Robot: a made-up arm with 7 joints.
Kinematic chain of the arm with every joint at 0, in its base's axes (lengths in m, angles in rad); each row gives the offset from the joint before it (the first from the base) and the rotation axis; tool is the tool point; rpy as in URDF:
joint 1: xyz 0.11 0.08 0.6 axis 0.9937 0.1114 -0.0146
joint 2: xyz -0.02 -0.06 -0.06 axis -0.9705 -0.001 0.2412
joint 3: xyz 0 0.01 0.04 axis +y
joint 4: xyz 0.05 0.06 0 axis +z
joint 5: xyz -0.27 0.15 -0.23 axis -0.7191 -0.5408 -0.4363
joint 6: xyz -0.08 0.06 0 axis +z
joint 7: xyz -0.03 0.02 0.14 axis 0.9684 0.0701 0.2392
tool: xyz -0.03 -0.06 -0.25 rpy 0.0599 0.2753 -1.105
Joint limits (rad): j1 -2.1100..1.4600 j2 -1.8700..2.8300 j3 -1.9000..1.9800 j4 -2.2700..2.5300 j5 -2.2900..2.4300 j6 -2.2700..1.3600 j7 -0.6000..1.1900
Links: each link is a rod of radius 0.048 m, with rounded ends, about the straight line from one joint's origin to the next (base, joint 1, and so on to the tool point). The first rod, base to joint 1, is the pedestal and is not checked.
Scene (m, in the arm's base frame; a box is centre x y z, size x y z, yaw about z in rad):
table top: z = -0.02
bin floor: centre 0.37 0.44 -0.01 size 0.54 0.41 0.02 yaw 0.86
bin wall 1: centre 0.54 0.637 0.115 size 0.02 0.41 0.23 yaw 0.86
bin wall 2: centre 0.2 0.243 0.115 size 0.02 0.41 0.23 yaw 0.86
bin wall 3: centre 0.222 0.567 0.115 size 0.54 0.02 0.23 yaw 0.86
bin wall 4: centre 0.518 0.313 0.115 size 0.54 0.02 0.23 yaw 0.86
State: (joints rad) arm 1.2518 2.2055 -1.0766 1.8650 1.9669 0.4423 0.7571
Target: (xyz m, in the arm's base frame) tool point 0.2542 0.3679 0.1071
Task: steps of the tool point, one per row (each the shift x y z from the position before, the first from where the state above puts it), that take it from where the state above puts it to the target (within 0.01 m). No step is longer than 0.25 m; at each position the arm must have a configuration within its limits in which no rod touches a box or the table.
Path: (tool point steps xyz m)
1: -0.0216 0.1326 0.0219
2: -0.0662 0.1193 -0.0871
3: -0.0967 0.0349 -0.1717
4: -0.1120 -0.0914 -0.1904

